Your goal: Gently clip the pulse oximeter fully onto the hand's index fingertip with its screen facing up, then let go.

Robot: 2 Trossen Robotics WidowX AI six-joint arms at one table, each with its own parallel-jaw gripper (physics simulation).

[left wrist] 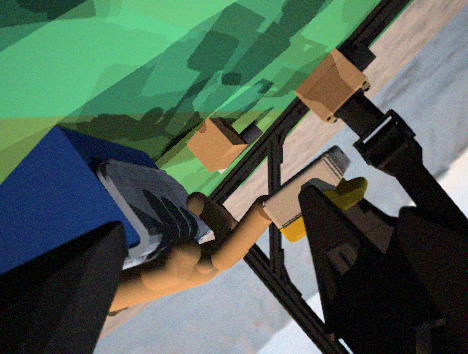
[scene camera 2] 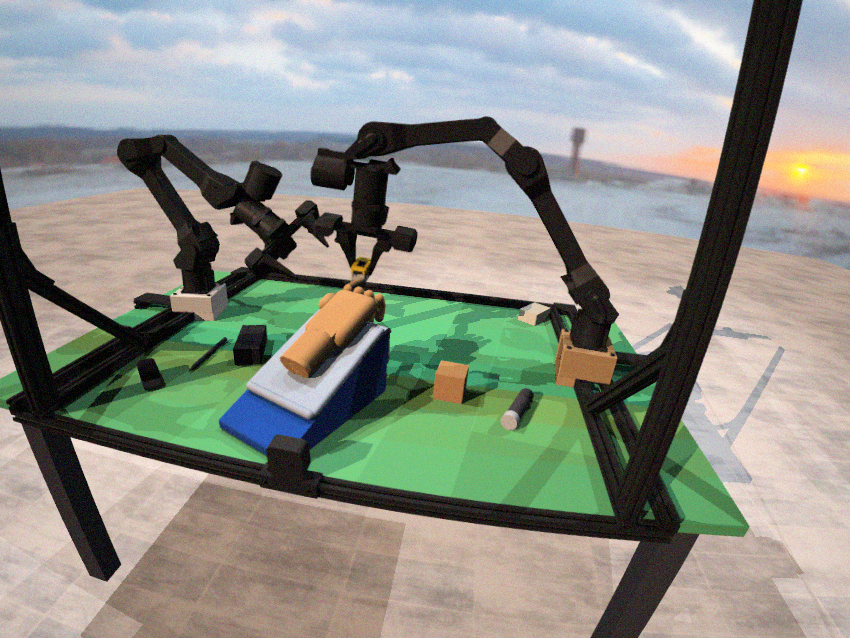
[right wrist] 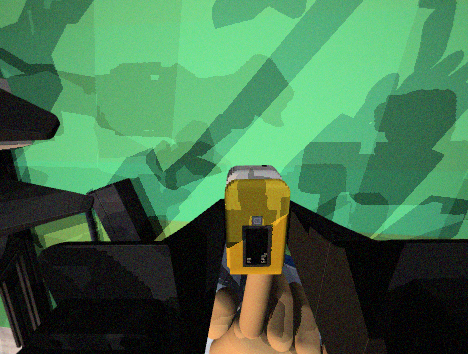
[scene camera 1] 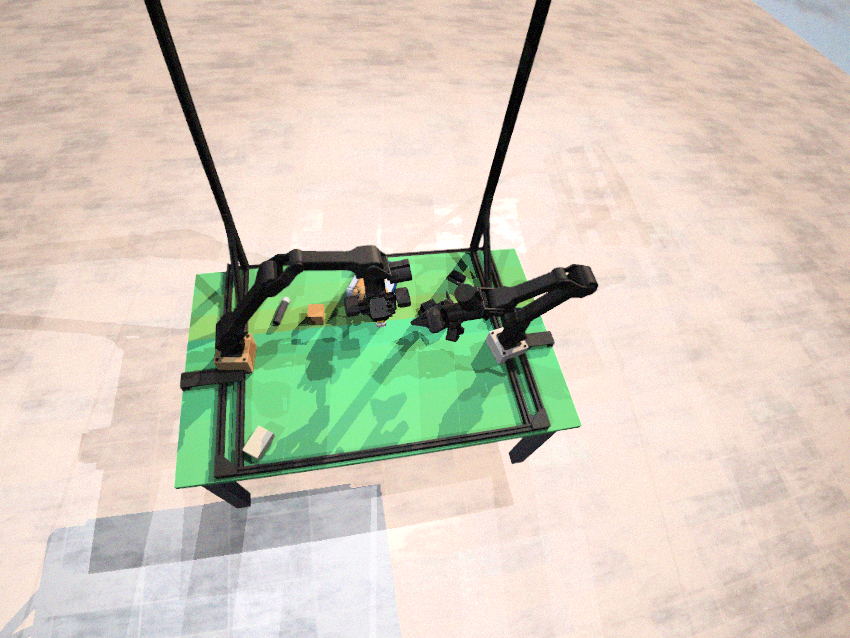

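Seen in the pictures: left gripper, fingertip midpoint: (left wrist: 262, 227) (scene camera 2: 313, 262) (right wrist: 80, 177) (scene camera 1: 416, 319); right gripper, fingertip midpoint: (left wrist: 311, 180) (scene camera 2: 361, 272) (right wrist: 253, 205); left arm's base, origin of the base link: (scene camera 2: 198, 289) (scene camera 1: 508, 339); right arm's base, origin of the base link: (left wrist: 348, 103) (scene camera 2: 588, 342) (scene camera 1: 232, 347).
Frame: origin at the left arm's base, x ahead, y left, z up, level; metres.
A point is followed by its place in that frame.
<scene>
The yellow-and-white pulse oximeter (scene camera 2: 361, 265) {y -0.170, x 0.399, z 0.122 m} (left wrist: 300, 195) (right wrist: 257, 200) {y -0.141, x 0.403, z 0.127 m} is held at the hand's index finger (left wrist: 242, 242) (right wrist: 256, 305), screen up in the right wrist view. The fingertip meets its open end; how deep it sits inside is hidden. The tan hand (scene camera 2: 336, 322) {y -0.342, x 0.371, z 0.078 m} (left wrist: 175, 265) {y -0.243, x 0.345, z 0.083 m} lies palm-side detail unclear on a sloped support. My right gripper (scene camera 2: 359, 263) {y -0.152, x 0.399, z 0.102 m} (right wrist: 253, 205) {y -0.152, x 0.399, z 0.102 m} points down and is shut on the oximeter's sides. My left gripper (scene camera 2: 308, 258) {y -0.115, x 0.298, z 0.109 m} (left wrist: 262, 227) {y -0.115, x 0.298, z 0.109 m} is open and empty, beside the right gripper and near the oximeter.
The blue wedge (scene camera 2: 367, 377) {y -0.366, x 0.422, z -0.005 m} (left wrist: 35, 200) {y -0.286, x 0.310, z -0.025 m} with a grey pad (scene camera 2: 274, 388) {y -0.416, x 0.286, z 0.000 m} carries the hand. An orange block (scene camera 1: 315, 314) {y -0.308, x 0.568, z -0.009 m} (scene camera 2: 451, 381) {y -0.349, x 0.560, z -0.018 m} and a dark cylinder (scene camera 1: 280, 311) {y -0.375, x 0.674, z -0.034 m} (scene camera 2: 520, 405) {y -0.395, x 0.669, z -0.034 m} lie to one side. A black box (scene camera 2: 250, 344) {y -0.227, x 0.193, z -0.025 m} stands opposite; a pale block (scene camera 1: 258, 442) {y 0.044, x 0.835, z -0.028 m} (scene camera 2: 534, 313) {y 0.005, x 0.821, z -0.029 m} lies farther off.
</scene>
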